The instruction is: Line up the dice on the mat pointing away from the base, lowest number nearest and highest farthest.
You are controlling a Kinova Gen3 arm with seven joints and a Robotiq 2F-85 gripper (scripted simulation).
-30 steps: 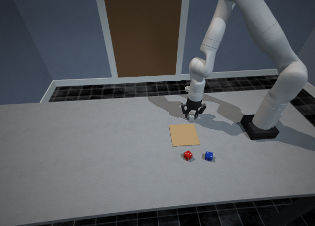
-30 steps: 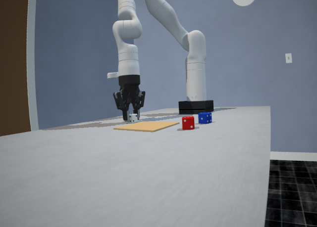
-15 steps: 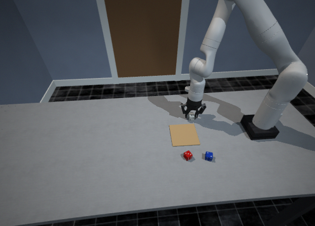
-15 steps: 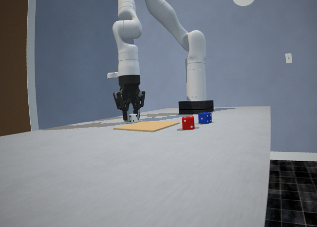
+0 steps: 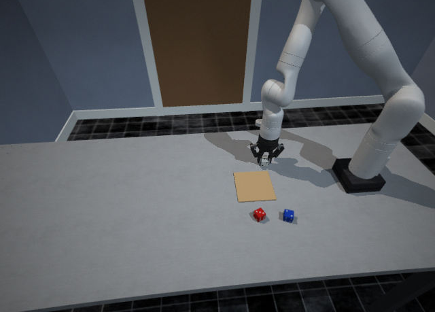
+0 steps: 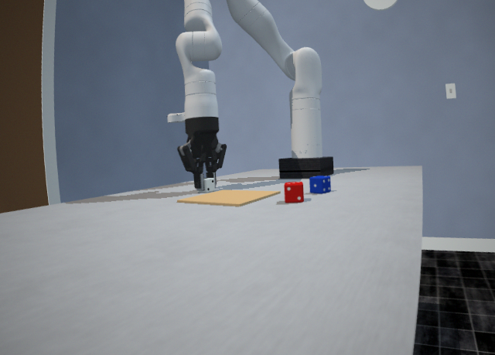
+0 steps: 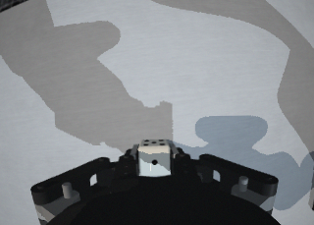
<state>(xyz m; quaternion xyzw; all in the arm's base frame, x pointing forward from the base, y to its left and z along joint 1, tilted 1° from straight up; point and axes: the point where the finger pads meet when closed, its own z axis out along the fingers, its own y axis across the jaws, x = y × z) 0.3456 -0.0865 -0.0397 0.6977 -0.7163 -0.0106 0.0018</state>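
My gripper is now 12 cm to the right of the tan mat, 6 cm short of it and 2 cm above it. The rest, counted from my hand: white die 1 cm below; then blue die 26 cm to the left, 4 cm behind, 1 cm below; then red die 25 cm to the left, 6 cm ahead, 1 cm below.
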